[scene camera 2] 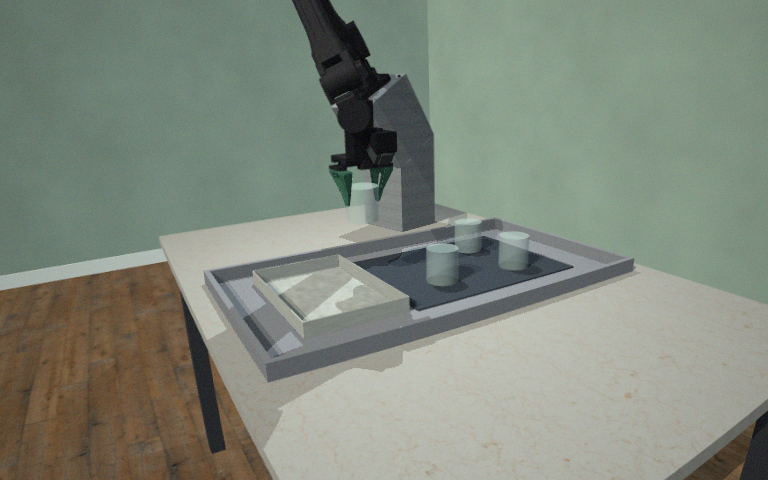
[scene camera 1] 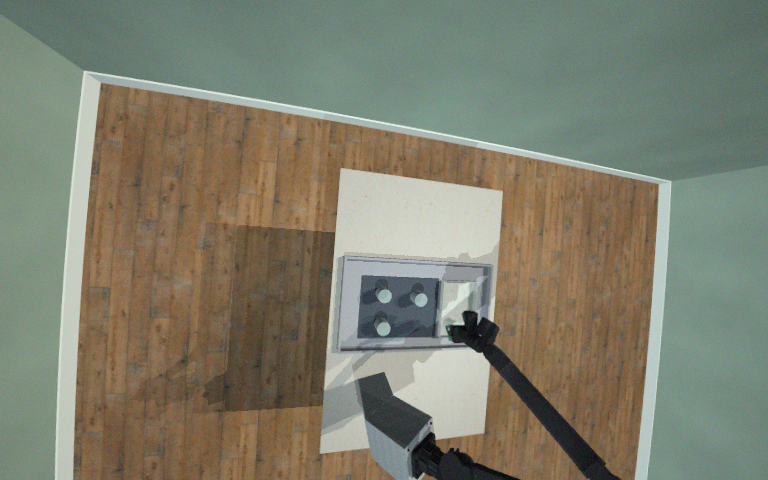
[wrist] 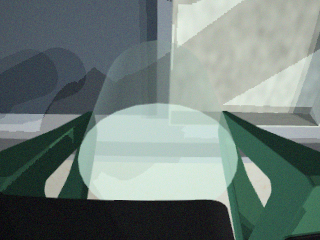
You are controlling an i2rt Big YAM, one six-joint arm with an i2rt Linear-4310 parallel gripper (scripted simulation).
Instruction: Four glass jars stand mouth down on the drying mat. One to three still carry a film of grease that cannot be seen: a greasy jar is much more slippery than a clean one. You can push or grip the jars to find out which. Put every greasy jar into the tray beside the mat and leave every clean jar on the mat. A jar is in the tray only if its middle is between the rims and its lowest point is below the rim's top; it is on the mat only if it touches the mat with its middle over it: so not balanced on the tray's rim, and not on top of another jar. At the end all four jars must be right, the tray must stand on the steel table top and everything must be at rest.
Scene:
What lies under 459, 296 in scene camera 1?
A pale tray.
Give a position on a dark drying mat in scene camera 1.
406, 319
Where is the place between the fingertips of my gripper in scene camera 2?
At 362, 203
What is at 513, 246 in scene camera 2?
A glass jar.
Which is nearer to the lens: the glass jar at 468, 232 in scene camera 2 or the pale tray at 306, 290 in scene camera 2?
The pale tray.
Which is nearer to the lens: the glass jar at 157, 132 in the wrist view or the pale tray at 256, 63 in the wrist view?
The glass jar.

